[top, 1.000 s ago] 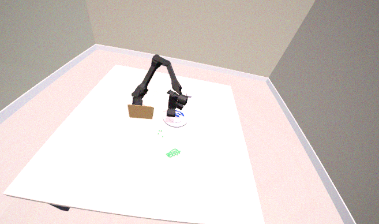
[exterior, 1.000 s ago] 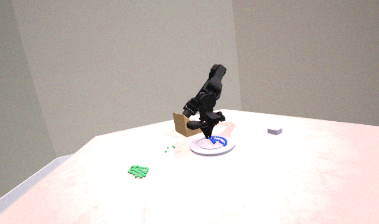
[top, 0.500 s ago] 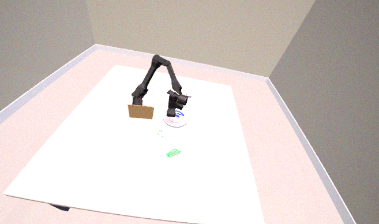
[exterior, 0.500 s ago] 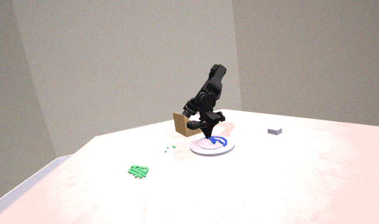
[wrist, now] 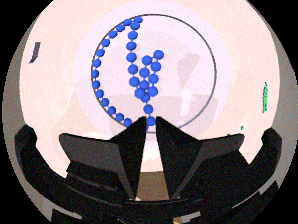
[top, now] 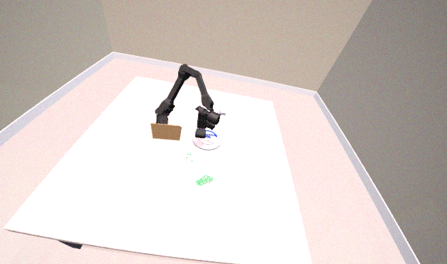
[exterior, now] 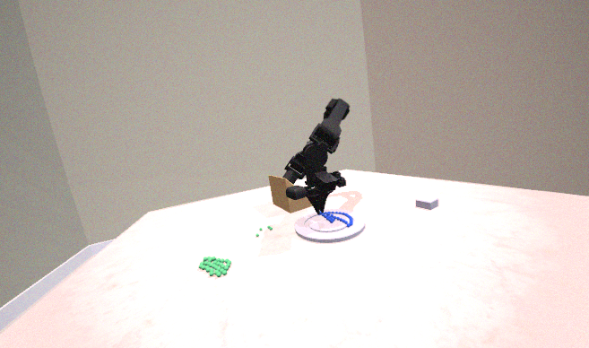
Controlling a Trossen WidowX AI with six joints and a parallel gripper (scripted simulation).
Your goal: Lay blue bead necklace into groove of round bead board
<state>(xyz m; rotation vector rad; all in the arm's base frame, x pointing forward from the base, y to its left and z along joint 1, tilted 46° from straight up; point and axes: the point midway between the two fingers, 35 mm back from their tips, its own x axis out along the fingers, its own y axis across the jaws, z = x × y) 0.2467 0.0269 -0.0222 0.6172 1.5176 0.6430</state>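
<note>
My gripper tip is 5 cm short of the round white bead board and 1 cm above it. Round my gripper tip: small grey block (16 cm ahead, 29 cm to the left, 1 cm below).
</note>
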